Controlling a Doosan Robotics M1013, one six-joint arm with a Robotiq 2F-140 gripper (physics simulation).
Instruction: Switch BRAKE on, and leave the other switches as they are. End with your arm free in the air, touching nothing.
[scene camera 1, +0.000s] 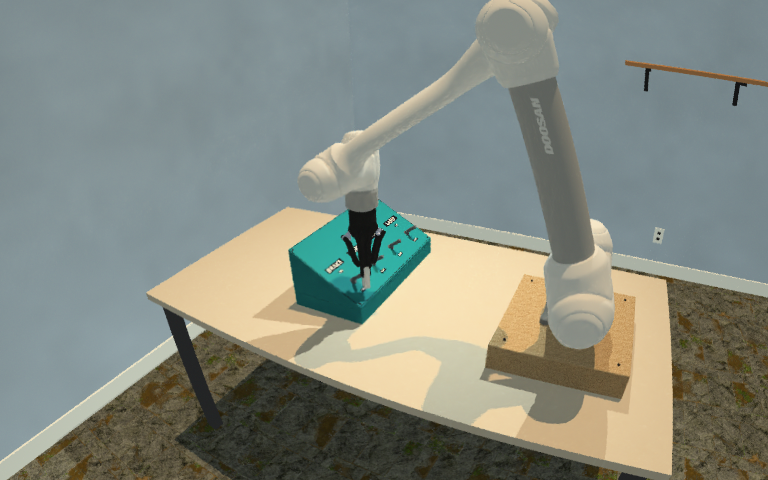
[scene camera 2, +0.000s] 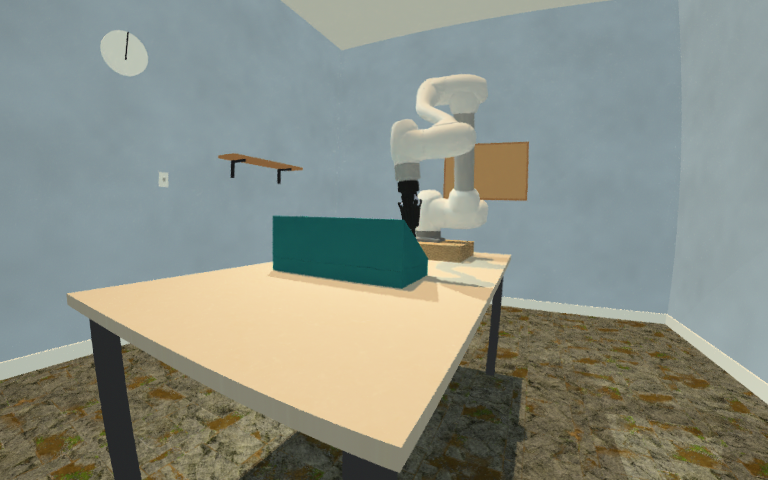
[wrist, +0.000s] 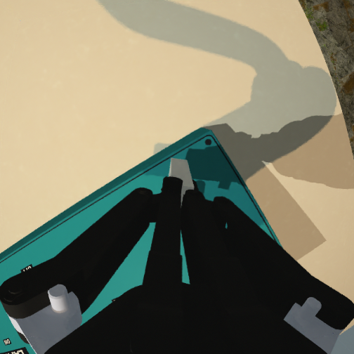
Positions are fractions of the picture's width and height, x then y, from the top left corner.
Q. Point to the gripper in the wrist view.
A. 0.50, 0.48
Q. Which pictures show the gripper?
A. Scene camera 1, scene camera 2 and the wrist view: all of them.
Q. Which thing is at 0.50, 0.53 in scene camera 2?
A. A teal switch box.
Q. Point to the gripper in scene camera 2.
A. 0.54, 0.52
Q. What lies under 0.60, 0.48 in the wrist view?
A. A teal switch box.
